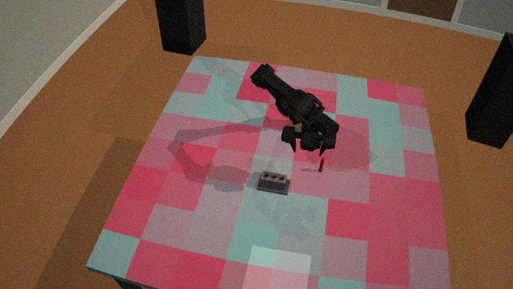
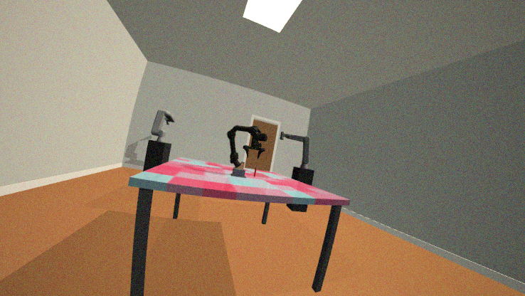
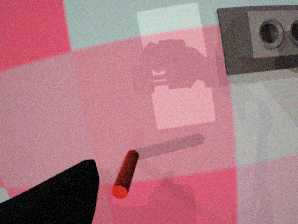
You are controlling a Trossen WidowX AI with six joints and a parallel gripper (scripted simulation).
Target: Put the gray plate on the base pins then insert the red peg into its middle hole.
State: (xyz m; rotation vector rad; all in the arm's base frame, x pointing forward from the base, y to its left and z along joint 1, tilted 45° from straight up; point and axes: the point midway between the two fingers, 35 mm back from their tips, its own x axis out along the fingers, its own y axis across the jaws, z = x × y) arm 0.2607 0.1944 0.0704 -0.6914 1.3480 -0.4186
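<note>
The red peg is 120 mm below my gripper tip, 70 mm behind it and 60 mm to the left of it. Also, from my gripper tip: gray plate (120 mm below, 100 mm to the right, 60 mm ahead); dark base (160 mm below, 100 mm to the right, 60 mm ahead).
</note>
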